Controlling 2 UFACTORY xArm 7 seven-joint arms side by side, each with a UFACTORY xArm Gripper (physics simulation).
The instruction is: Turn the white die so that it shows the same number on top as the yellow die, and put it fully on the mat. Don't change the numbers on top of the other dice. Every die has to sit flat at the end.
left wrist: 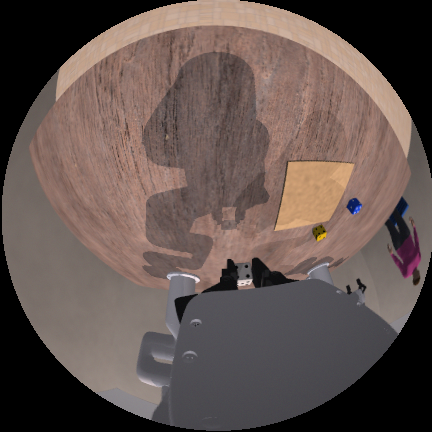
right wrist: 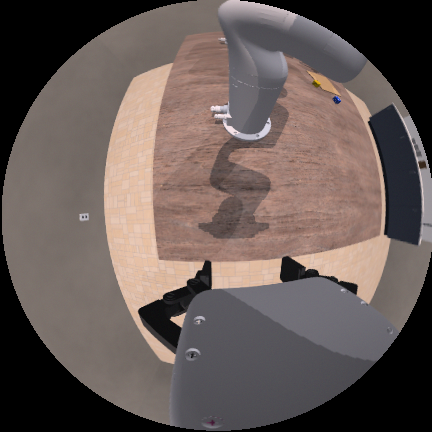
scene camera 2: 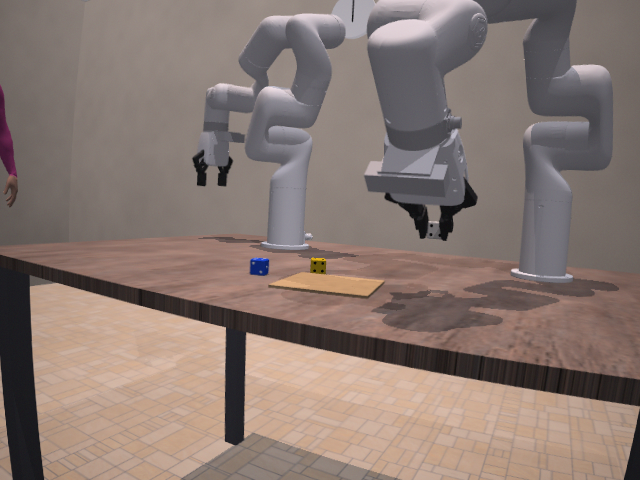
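Seen in the pictures: left gripper, fingertip midpoint: (left wrist: 241, 268) (scene camera 2: 435, 232); right gripper, fingertip midpoint: (left wrist: 351, 281) (right wrist: 247, 270) (scene camera 2: 211, 185); left arm's base, link origin: (left wrist: 182, 276) (scene camera 2: 541, 277); right arm's base, link origin: (left wrist: 317, 267) (right wrist: 246, 121) (scene camera 2: 284, 247).
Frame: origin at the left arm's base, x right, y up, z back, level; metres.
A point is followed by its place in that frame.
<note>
My left gripper (scene camera 2: 433, 236) @[x 0.159, y 0.088, z -0.320 m] (left wrist: 241, 268) @[x 0.159, y 0.088, z -0.320 m] is shut on the white die (scene camera 2: 433, 230) @[x 0.162, y 0.091, z -0.321 m] (left wrist: 243, 275) @[x 0.160, y 0.097, z -0.321 m] and holds it high above the table, right of the mat in the scene view. The fingers hide parts of the white die; pips show on its visible faces. The tan mat (scene camera 2: 326, 285) @[x 0.292, y 0.004, z -0.395 m] (left wrist: 312, 195) @[x 0.286, y 0.004, z -0.375 m] (right wrist: 325, 82) @[x 0.295, y 0.004, z -0.380 m] lies flat on the table. The yellow die (scene camera 2: 317, 266) @[x 0.361, y 0.013, z -0.291 m] (left wrist: 319, 232) @[x 0.356, y 0.018, z -0.288 m] (right wrist: 316, 83) @[x 0.378, y 0.019, z -0.272 m] sits flat just behind the mat, four pips facing the scene camera; its top is small to read. My right gripper (scene camera 2: 211, 180) @[x 0.934, y 0.156, z 0.101 m] (right wrist: 247, 270) @[x 0.934, y 0.156, z 0.101 m] is open and empty, far from the dice.
The blue die (scene camera 2: 259, 266) @[x 0.422, y 0.014, z -0.375 m] (left wrist: 354, 206) @[x 0.415, y 0.021, z -0.369 m] (right wrist: 337, 100) @[x 0.442, y 0.019, z -0.359 m] sits flat on the table (scene camera 2: 170, 263) @[x 0.602, y 0.000, z -0.393 m], left of the mat in the scene view. Both arm bases (scene camera 2: 286, 222) @[x 0.611, y 0.068, z 0.015 m] (scene camera 2: 545, 237) @[x 0.000, y 0.084, z -0.047 m] stand behind the dice. A person (left wrist: 407, 252) stands beyond the table.
</note>
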